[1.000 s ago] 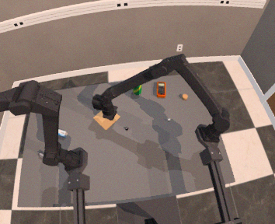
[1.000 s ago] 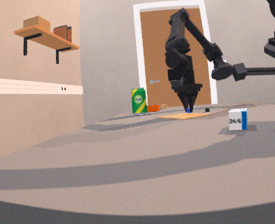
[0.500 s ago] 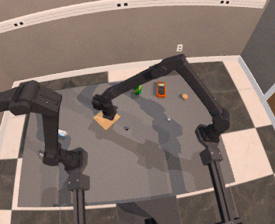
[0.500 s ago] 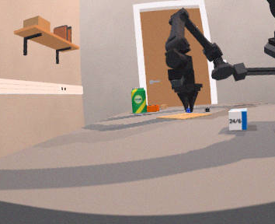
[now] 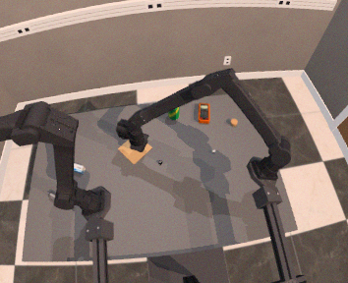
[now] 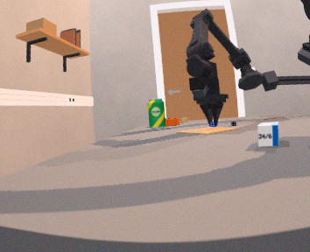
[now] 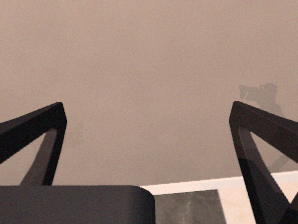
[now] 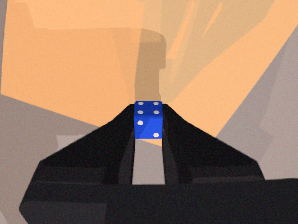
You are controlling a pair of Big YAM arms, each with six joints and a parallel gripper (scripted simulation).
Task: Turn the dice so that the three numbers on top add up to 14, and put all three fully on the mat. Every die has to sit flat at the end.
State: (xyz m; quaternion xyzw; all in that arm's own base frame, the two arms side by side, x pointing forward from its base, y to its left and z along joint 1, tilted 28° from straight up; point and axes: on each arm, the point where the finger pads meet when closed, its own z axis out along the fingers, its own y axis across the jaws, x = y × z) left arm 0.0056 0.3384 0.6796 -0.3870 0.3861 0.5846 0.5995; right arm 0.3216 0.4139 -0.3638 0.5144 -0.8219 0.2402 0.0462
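My right hand is right at the blue die. Round my right hand: mat (20 mm ahead, 40 mm to the left, 20 mm below); black die (90 mm behind, 90 mm to the right, 10 mm below).
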